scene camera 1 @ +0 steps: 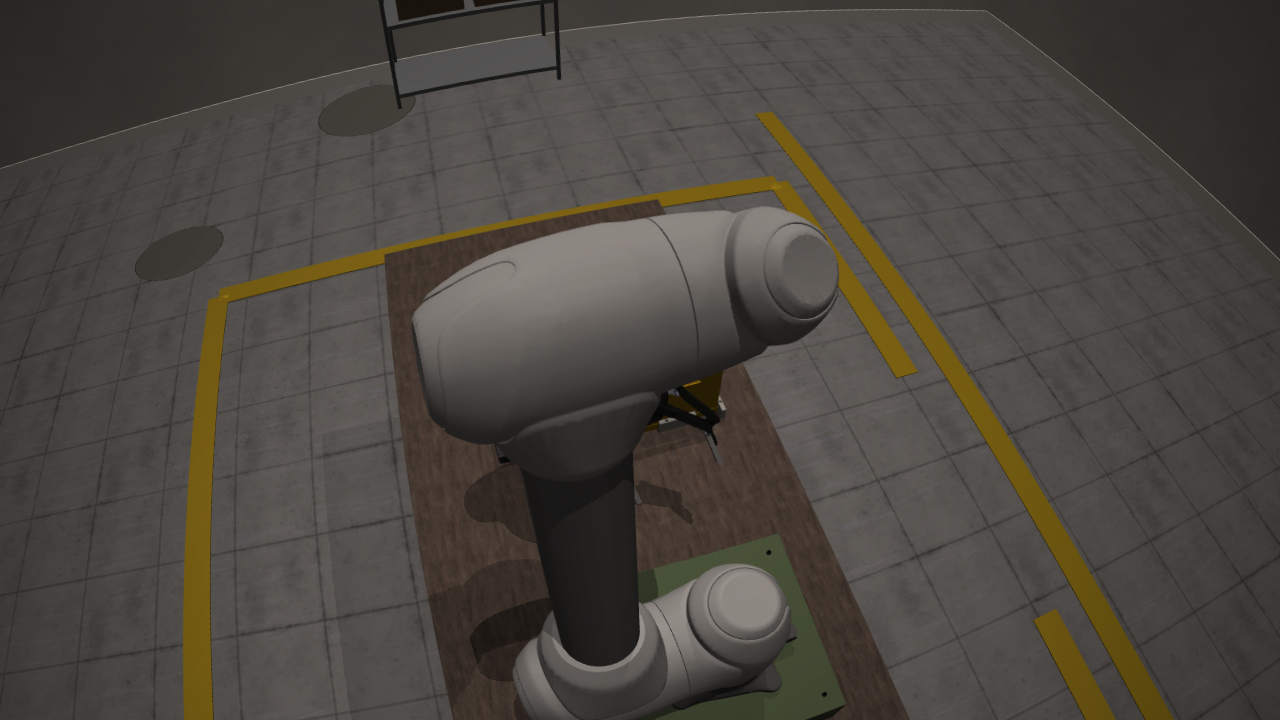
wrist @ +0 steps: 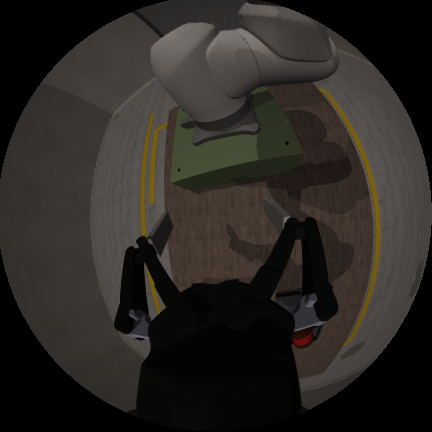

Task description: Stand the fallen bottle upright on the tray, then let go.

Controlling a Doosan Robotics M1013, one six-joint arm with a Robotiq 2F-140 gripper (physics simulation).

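Seen in the pictures: gripper, fingertip midpoint: (scene camera 1: 679, 481) (wrist: 215, 211); arm's base at its link origin: (wrist: 224, 115).
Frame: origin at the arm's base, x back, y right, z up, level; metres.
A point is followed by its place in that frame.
My gripper (wrist: 215, 211) {x -0.275, y -0.015, z 0.101 m} is open and empty above the brown table, its two grey finger pads wide apart. In the scene view the arm covers most of it, and part of a black finger linkage shows below the forearm. A red round thing (wrist: 302, 337) {x -0.645, y -0.252, z -0.027 m} shows behind the right finger's linkage in the wrist view; whether it is part of the bottle I cannot tell. The fallen bottle cannot be clearly made out in either view. The tray cannot be clearly made out either; the arm and gripper hide part of the table.
The brown wooden table (scene camera 1: 447, 528) {x -0.354, y -0.444, z -0.108 m} (wrist: 200, 215) {x -0.274, y 0.116, z -0.108 m} carries the arm's green base block (scene camera 1: 805, 644) {x 0.021, y 0.149, z -0.006 m} (wrist: 225, 157) {x -0.147, y -0.004, z 0.011 m}. A yellow thing (scene camera 1: 709, 390) {x -0.545, y 0.110, z -0.024 m} shows partly beneath the forearm. A dark-edged grey thing (wrist: 288, 301) {x -0.543, y -0.186, z -0.103 m} is partly hidden by the right finger. A shelf rack (scene camera 1: 476, 75) stands beyond the table.
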